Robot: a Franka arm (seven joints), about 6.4 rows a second.
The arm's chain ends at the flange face. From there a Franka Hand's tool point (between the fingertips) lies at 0.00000 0.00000 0.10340 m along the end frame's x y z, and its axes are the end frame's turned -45 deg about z.
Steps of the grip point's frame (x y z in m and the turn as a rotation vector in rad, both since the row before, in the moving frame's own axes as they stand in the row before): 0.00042 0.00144 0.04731 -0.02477 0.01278 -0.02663; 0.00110 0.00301 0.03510 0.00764 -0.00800 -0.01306; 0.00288 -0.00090 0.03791 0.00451 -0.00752 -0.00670; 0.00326 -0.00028 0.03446 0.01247 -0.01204 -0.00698; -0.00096 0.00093 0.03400 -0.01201 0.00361 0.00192; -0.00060 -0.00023 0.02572 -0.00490 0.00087 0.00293; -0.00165 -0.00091 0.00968 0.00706 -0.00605 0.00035; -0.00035 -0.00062 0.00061 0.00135 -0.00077 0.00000; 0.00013 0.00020 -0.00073 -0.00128 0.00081 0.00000
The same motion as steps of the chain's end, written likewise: -0.00144 -0.00012 0.04735 -0.00848 0.02655 -0.02663; 0.00405 0.00132 0.03511 -0.00025 -0.01106 -0.01306; 0.00228 -0.00290 0.03791 -0.00213 -0.00851 -0.00670; 0.00390 -0.00248 0.03448 0.00030 -0.01733 -0.00698; -0.00116 0.00072 0.03401 -0.00594 0.01105 0.00192; -0.00101 -0.00003 0.02572 -0.00285 0.00408 0.00293; -0.00085 0.00060 0.00968 0.00071 -0.00927 0.00035; -0.00053 -0.00015 0.00061 0.00041 -0.00150 0.00000; 0.00008 0.00002 -0.00073 -0.00033 0.00148 0.00000
